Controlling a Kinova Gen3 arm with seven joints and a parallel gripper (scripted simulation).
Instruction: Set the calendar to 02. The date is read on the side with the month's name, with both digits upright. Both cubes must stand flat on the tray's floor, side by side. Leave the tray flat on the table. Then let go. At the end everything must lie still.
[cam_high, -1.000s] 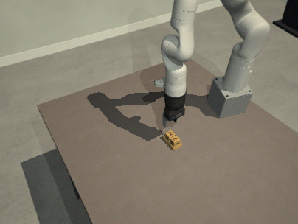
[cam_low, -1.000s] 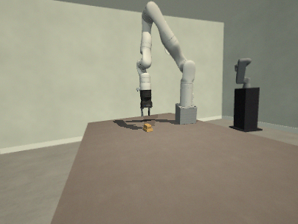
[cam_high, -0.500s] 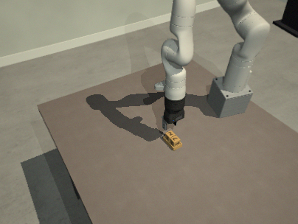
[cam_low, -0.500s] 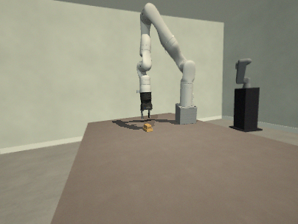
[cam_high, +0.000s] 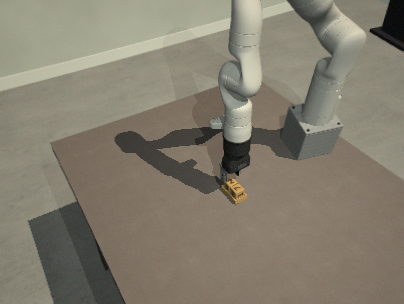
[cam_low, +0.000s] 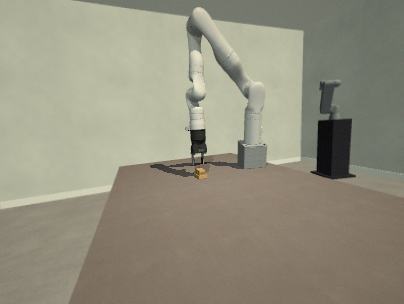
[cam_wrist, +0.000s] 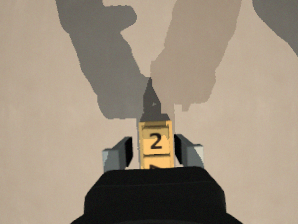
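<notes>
The orange cube is 6 cm below my hand. From my hand the other things lie so: tray (1 cm behind, 2 cm to the left, 7 cm below).
</notes>
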